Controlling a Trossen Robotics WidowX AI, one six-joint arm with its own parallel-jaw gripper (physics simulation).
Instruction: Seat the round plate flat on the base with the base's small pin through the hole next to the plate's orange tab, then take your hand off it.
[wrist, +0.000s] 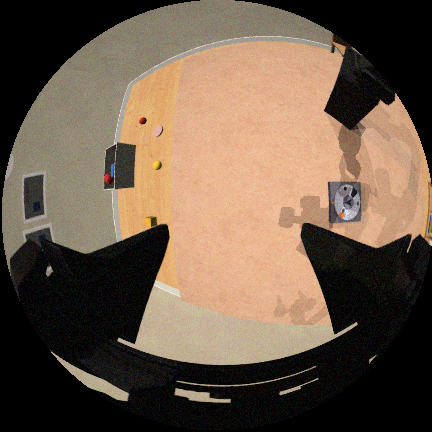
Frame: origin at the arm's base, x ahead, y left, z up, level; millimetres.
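Where they show: gripper, fingertip midpoint: (237, 230).
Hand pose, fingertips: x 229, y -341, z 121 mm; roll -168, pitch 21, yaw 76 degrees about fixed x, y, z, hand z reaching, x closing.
Observation:
Each offset is from my fingertips to the centre of the thing. "spot": to the spot under its first point.
The round grey plate @(61 mm ahead, 244 mm left, 356 mm down) (340, 202) lies over the square dark base @(spot: 99 mm ahead, 183 mm left, 371 mm down) (332, 217) at the right of the wrist view. The plate's orange tab @(92 mm ahead, 209 mm left, 351 mm down) (342, 215) is at its lower left edge. A small orange mark @(spot: 57 mm ahead, 189 mm left, 371 mm down) (332, 203) shows on the base's left side. Dark shapes cover part of the plate's middle and upper right. The small pin and the hole beside the tab are too small to tell, as is whether the plate lies fully flat. My gripper (237, 230) is open and empty, high above the table and off to the left of the plate, not touching it.
A black arm part (352, 97) stands at the upper right, above the base. On the wooden strip at left are a dark red ball (143, 120), a pink disc (158, 130), a yellow ball (157, 165), a yellow block (151, 221) and a dark open box (126, 167).

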